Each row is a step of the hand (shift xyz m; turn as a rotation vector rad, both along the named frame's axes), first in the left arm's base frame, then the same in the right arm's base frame.
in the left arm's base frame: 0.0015 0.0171 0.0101 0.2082 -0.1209 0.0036
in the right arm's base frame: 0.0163 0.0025 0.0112 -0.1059 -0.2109 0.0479
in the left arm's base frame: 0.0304 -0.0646 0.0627 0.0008 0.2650 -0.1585
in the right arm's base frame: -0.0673 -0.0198 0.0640 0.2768 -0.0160 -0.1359
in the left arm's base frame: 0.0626 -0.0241 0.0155 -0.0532 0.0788 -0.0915
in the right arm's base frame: -0.0209 -0.0588 0.0291 0.0823 0.0360 -0.0967
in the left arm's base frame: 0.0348 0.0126 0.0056 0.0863 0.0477 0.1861
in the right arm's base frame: 0.0145 -0.0311 0.0149 0.0378 -0.0336 0.2044
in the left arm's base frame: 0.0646 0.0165 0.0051 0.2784 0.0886 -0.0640
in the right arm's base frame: 0.0205 -0.0597 0.0222 0.1130 -0.2766 0.0136
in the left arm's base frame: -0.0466 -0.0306 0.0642 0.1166 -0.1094 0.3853
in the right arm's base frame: -0.0391 0.0580 0.0484 -0.1329 -0.0281 0.3944
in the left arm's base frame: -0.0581 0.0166 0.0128 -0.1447 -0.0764 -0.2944
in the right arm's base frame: 0.0114 0.0607 -0.0011 -0.0613 0.0609 -0.3255
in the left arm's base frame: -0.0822 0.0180 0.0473 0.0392 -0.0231 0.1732
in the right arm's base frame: 0.0082 0.0925 0.0263 -0.0348 0.0024 0.1757
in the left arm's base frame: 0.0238 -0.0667 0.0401 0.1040 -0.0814 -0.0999
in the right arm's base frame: -0.0680 -0.0191 0.0404 -0.0652 -0.1321 -0.0757
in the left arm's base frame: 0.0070 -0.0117 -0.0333 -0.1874 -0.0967 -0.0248
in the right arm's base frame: -0.0083 -0.0159 -0.0312 -0.1072 0.1663 -0.0771
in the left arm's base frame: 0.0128 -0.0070 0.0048 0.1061 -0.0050 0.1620
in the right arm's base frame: -0.0065 -0.0118 0.0074 -0.0111 -0.0633 0.1828
